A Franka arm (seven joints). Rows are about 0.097 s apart.
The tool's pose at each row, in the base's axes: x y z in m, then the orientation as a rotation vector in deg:
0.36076 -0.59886 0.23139 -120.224 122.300 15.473
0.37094 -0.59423 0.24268 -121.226 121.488 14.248
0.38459 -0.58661 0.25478 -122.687 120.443 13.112
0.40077 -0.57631 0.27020 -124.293 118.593 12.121
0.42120 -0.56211 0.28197 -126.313 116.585 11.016
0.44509 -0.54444 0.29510 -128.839 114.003 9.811
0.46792 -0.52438 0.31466 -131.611 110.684 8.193
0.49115 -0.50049 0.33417 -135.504 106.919 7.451
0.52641 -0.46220 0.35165 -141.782 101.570 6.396
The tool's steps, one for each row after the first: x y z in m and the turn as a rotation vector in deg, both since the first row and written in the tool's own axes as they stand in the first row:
-0.00722 -0.00975 -0.01027 0.468 0.604 -0.900
-0.01761 -0.02290 -0.02076 0.733 1.311 -2.102
-0.03139 -0.03843 -0.03396 1.154 1.644 -3.778
-0.04825 -0.05828 -0.04286 1.447 2.201 -5.706
-0.06887 -0.08149 -0.05242 1.700 2.840 -8.139
-0.09323 -0.10341 -0.06768 2.245 3.505 -11.083
-0.12131 -0.12567 -0.08205 1.784 4.315 -14.615
-0.16323 -0.15983 -0.09160 0.483 6.105 -19.802

